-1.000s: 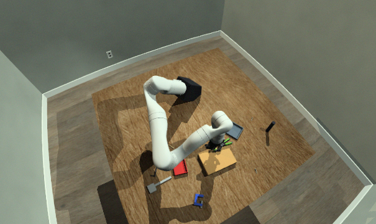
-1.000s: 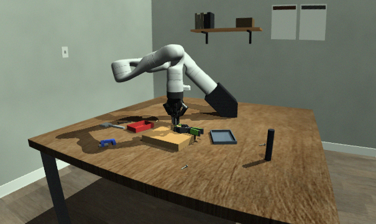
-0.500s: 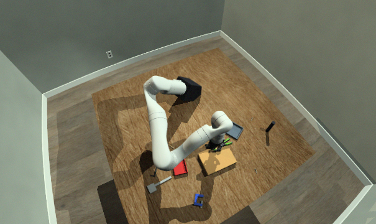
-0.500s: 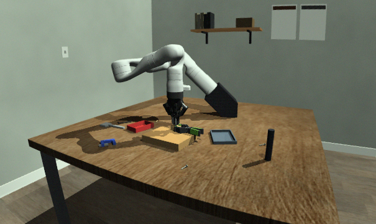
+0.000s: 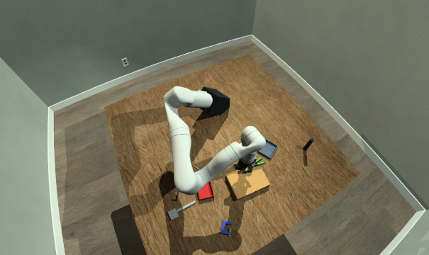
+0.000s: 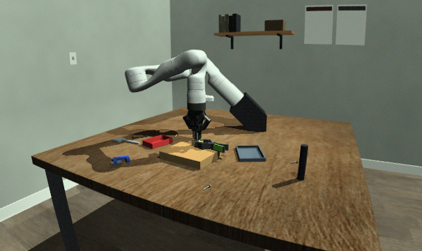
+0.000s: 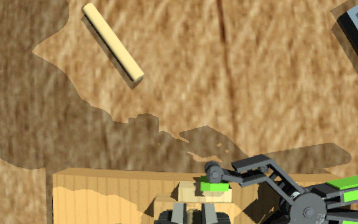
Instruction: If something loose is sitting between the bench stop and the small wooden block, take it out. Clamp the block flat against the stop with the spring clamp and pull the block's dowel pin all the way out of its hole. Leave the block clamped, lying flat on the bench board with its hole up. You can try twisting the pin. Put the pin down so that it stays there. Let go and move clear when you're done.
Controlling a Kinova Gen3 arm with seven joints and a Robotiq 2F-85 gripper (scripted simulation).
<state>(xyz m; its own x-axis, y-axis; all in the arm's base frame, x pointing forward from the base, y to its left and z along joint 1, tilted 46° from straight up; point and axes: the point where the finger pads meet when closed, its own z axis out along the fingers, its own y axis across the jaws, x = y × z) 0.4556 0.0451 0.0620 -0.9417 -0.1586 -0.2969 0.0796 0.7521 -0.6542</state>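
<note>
The dowel pin is 20 mm below my hand. Also, from my hand: thin pale stick: 120 mm behind, 50 mm to the right, 70 mm below; then small wooden block: 40 mm below; then tan bench board: 60 mm ahead, 50 mm below.
</note>
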